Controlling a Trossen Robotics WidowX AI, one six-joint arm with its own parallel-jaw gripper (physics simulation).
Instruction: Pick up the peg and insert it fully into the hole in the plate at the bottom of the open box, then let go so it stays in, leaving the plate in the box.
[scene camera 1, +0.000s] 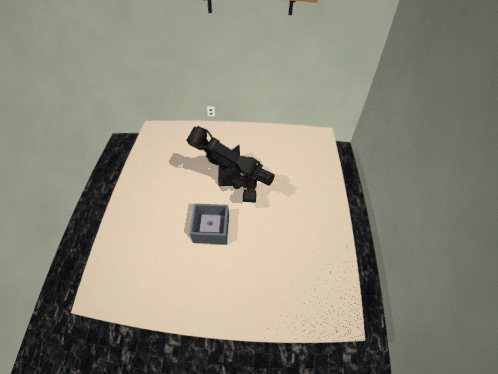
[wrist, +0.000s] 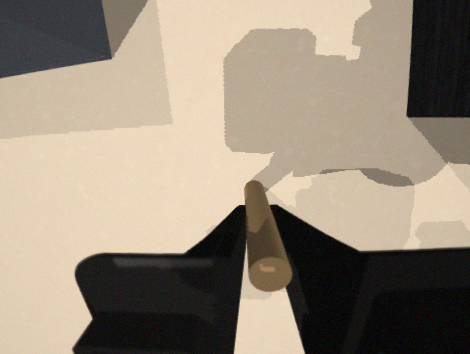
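Seen in the pictures: gripper, fingertip midpoint: (wrist: 257, 212); arm's base, link origin: (scene camera 1: 227, 163).
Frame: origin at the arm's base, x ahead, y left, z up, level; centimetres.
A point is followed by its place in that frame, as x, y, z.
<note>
The brown round peg (wrist: 266, 237) @(16.1, 11.8, -1.7) stands nearly upright, leaning a little, between the fingers in the wrist view; its far end appears to be at the table top. It does not show in the scene view, where the arm hides it. My gripper (scene camera 1: 249, 195) @(16.4, 12.9, -5.7) (wrist: 257, 212) @(16.4, 12.9, -5.7) is shut on the peg, with a black finger against each side. The open blue-grey box (scene camera 1: 209, 238) @(42.7, -2.7, -2.5) (wrist: 50, 40) @(26.8, 3.8, -5.0) stands to the left and front of the gripper in the scene view. The pale plate (scene camera 1: 204, 228) @(37.7, -5.9, -2.9) lies at its bottom, with a dark hole (scene camera 1: 210, 223) in its middle.
The black arm (scene camera 1: 227, 154) @(19.5, 4.0, 27.3) rises behind the gripper on the beige table top (scene camera 1: 280, 280) @(57.4, 30.0, -8.7) (wrist: 125, 200) @(27.1, 14.0, -8.7). A black block, seemingly the arm's base (wrist: 442, 60) @(7.9, 5.0, -6.5), is at the upper right of the wrist view. A dark patterned border (scene camera 1: 55, 260) runs around the table top.
</note>
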